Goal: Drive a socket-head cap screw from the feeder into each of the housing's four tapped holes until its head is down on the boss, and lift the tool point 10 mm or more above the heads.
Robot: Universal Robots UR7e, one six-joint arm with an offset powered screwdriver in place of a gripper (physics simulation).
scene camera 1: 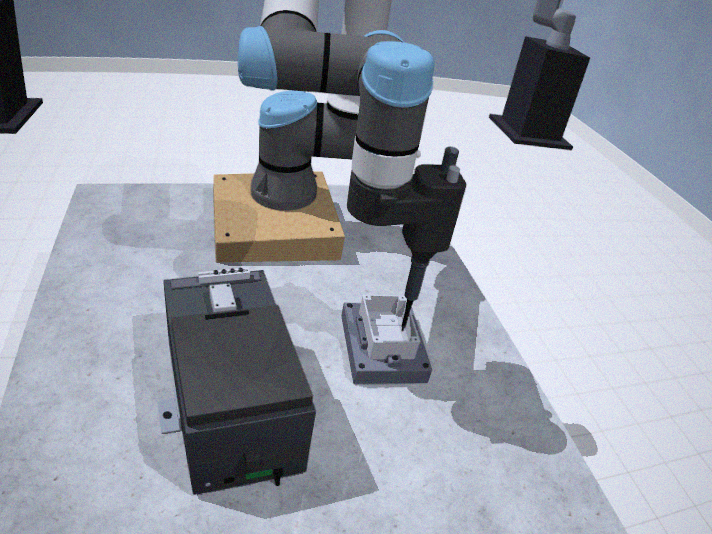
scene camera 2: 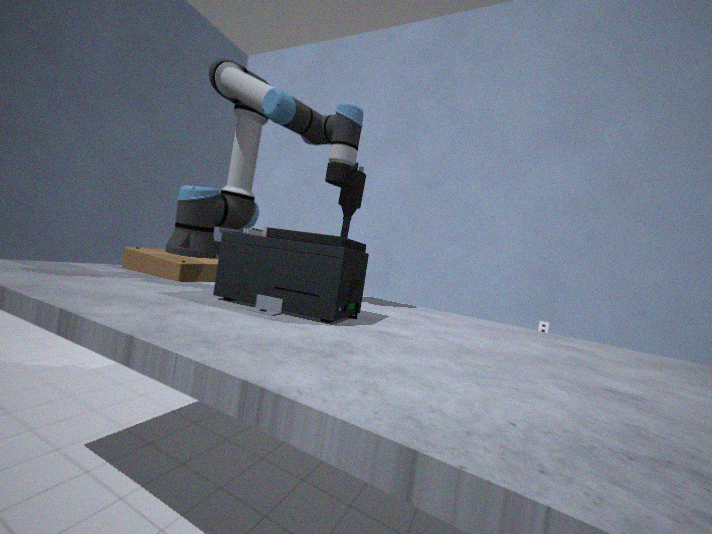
same spot on dark screw feeder: (scene camera 1: pixel 215 451) = (scene camera 2: pixel 347 272)
same spot on dark feeder cover: (scene camera 2: pixel 323 239) = (scene camera 1: pixel 182 394)
